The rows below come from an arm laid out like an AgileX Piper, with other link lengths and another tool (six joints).
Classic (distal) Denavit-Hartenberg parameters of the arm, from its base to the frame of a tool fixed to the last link. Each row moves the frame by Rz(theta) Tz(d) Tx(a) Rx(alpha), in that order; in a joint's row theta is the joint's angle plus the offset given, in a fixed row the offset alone. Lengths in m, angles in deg.
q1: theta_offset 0  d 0.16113  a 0  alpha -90
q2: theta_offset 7.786  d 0  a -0.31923  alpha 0
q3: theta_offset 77.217  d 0  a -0.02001  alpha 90
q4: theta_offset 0  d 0.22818  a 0  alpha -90
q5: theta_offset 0  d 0  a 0  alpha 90
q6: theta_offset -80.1  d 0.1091  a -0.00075  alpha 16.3
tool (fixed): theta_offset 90  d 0.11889  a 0  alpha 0
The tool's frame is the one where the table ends.
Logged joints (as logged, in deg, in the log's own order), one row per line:
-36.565 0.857 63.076 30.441 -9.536 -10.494
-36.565 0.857 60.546 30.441 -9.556 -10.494
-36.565 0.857 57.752 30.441 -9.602 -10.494
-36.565 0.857 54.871 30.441 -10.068 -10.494
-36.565 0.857 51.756 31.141 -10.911 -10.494
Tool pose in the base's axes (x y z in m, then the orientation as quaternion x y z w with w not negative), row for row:
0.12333 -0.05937 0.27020 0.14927 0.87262 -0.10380 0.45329
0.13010 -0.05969 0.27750 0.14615 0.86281 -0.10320 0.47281
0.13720 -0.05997 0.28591 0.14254 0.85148 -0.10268 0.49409
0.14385 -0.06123 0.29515 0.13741 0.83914 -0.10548 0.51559
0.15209 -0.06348 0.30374 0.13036 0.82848 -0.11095 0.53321
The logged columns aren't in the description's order. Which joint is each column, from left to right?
Columns, left to right: q3, q6, q5, q2, q4, q1.
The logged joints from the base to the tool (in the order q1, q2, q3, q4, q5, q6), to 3 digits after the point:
-10.494 30.441 -36.565 -9.536 63.076 0.857
-10.494 30.441 -36.565 -9.556 60.546 0.857
-10.494 30.441 -36.565 -9.602 57.752 0.857
-10.494 30.441 -36.565 -10.068 54.871 0.857
-10.494 31.141 -36.565 -10.911 51.756 0.857

